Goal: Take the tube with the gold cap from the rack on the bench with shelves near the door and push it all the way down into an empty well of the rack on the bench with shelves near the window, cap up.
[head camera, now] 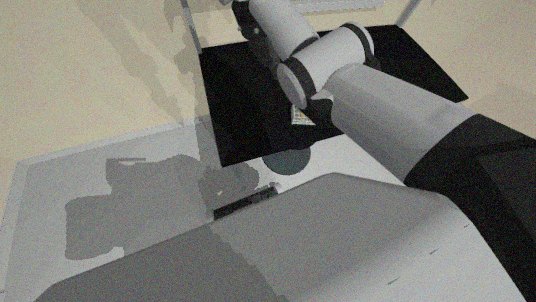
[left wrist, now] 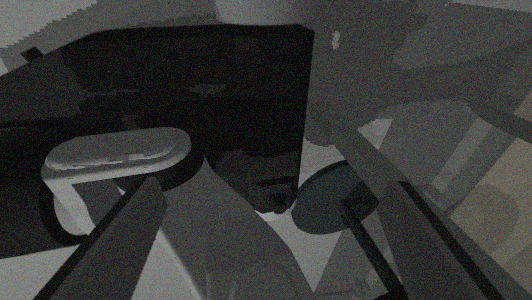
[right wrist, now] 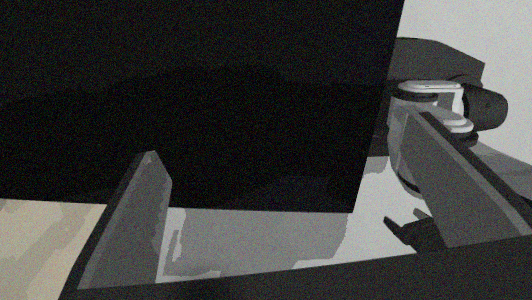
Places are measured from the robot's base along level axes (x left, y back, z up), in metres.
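Pixels of known places: left gripper, fingertip midpoint: (left wrist: 270, 193) (right wrist: 399, 214); right gripper, fingertip midpoint: (head camera: 269, 67) (right wrist: 281, 149).
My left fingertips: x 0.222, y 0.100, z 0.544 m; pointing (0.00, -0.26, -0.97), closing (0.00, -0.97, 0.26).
For each thing: its top centre in the pictures, then the offset to it from my left fingertips. "pt": a spot on its surface instead. Level surfaces: height alone.
- white rack at a spot on its surface: (head camera: 300, 119) pt dx -0.587, dy -0.301, dz +0.257 m
- black bench top at its surface level: dz +0.219 m
- round dark disc at a spot on its surface: (left wrist: 322, 202) (head camera: 287, 160) pt dx -0.688, dy -0.360, dz -0.512 m
A small corner of a white rack (head camera: 300, 119) shows in the head view on the black bench top (head camera: 240, 100) (right wrist: 240, 125), just below my right arm, which hides the rest of it. The gold-capped tube does not show in any view. My right gripper (right wrist: 281, 149) is open and empty; its fingers stand over the black bench top near an edge, with no rack between them. My left gripper (left wrist: 270, 193) (right wrist: 399, 214) is open and empty, beyond the bench edge in the right wrist view.
My right arm (head camera: 390, 105) crosses the bench in the head view. Grey shelf posts (head camera: 191, 25) (head camera: 411, 11) rise at the bench's far corners. A round dark disc (head camera: 287, 162) (left wrist: 322, 202) lies beyond the bench's near edge. My left arm (right wrist: 406, 135) stands close beside the bench edge.
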